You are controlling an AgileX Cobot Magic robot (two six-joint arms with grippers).
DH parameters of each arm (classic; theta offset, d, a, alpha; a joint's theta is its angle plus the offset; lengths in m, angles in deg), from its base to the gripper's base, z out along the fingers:
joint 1: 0 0.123 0 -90
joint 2: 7.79 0 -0.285 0
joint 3: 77.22 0 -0.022 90
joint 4: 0 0.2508 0 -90
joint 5: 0 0 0.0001 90
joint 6: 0 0.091 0 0
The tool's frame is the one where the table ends.
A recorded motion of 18 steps. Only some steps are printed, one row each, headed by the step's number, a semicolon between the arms.
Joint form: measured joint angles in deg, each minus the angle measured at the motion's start. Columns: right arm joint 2, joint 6, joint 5, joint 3, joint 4, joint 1; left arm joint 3, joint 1, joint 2, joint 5, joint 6, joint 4.
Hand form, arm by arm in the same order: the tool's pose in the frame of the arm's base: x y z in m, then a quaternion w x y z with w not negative. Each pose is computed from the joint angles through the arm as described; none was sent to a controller.
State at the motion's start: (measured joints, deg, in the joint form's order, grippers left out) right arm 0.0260 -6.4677 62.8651 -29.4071 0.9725 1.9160; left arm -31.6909 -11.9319 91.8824 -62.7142 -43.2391 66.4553
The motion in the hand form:
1: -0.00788 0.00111 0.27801 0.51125 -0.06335 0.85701 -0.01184; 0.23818 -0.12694 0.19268 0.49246 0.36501 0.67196 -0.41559
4: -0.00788 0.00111 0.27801 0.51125 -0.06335 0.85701 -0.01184; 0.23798 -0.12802 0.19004 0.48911 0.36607 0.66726 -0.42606
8: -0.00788 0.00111 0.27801 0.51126 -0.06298 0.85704 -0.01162; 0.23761 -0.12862 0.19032 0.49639 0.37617 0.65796 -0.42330
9: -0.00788 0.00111 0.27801 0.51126 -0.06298 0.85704 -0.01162; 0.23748 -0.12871 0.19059 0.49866 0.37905 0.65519 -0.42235
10: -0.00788 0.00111 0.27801 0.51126 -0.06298 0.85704 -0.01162; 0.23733 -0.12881 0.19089 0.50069 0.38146 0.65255 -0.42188
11: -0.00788 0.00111 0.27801 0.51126 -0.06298 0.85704 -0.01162; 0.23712 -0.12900 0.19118 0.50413 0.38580 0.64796 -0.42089
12: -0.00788 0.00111 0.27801 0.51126 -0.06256 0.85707 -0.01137; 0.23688 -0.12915 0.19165 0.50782 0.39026 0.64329 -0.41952
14: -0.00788 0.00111 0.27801 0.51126 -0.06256 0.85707 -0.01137; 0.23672 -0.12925 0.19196 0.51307 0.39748 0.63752 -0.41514
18: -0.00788 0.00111 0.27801 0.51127 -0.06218 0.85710 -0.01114; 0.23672 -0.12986 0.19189 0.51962 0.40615 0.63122 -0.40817
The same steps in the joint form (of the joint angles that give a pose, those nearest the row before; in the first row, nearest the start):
1: 0.00 0.00 0.00 0.00 0.00 0.00; 0.00 0.00 0.65 -0.94 0.00 0.41
4: 0.00 0.00 0.00 0.00 0.00 0.00; 0.00 0.00 1.64 -2.46 0.24 0.67
8: 0.00 0.05 0.00 0.00 0.00 0.00; 0.00 -0.06 1.80 -3.18 2.06 0.61
9: 0.00 0.05 0.00 0.00 0.00 0.00; 0.00 -0.06 1.80 -3.38 2.56 0.61
10: 0.00 0.05 0.00 0.00 0.00 0.00; 0.00 -0.06 1.80 -3.59 2.98 0.62
11: 0.00 0.05 0.00 0.00 0.00 0.00; 0.00 -0.06 1.85 -3.98 3.77 0.61
12: 0.00 0.11 0.00 0.00 0.00 0.00; 0.00 -0.06 1.85 -4.32 4.57 0.61
14: 0.00 0.11 0.00 0.00 0.00 0.00; 0.00 -0.06 1.85 -4.55 5.86 0.61
18: 0.00 0.16 0.00 0.00 0.00 0.00; 0.00 -0.21 1.92 -4.60 7.64 0.36

